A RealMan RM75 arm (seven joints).
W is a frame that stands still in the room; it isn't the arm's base.
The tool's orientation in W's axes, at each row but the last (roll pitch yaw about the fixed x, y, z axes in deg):
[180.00 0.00 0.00]
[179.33 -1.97 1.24]
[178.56 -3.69 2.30]
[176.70 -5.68 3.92]
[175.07 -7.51 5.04]
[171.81 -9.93 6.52]
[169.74 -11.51 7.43]
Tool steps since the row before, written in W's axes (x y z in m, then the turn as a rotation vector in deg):
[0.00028 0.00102 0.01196 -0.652 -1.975 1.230]
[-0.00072 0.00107 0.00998 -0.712 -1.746 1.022]
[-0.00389 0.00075 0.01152 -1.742 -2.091 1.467]
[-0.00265 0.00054 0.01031 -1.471 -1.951 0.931]
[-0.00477 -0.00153 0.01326 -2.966 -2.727 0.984]
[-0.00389 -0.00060 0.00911 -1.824 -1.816 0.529]
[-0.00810 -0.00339 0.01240 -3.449 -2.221 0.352]
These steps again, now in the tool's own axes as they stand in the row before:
[0.00028 -0.00102 -0.01196 -0.652 1.975 -1.230]
[-0.00035 -0.00097 -0.01001 -0.714 1.742 -1.027]
[-0.00311 -0.00061 -0.01176 -1.726 2.059 -1.530]
[-0.00157 -0.00011 -0.01054 -1.501 1.905 -0.977]
[-0.00311 0.00229 -0.01364 -3.038 2.567 -1.177]
[-0.00230 0.00153 -0.00953 -1.897 1.705 -0.633]
[-0.00583 0.00474 -0.01321 -3.562 1.921 -0.754]

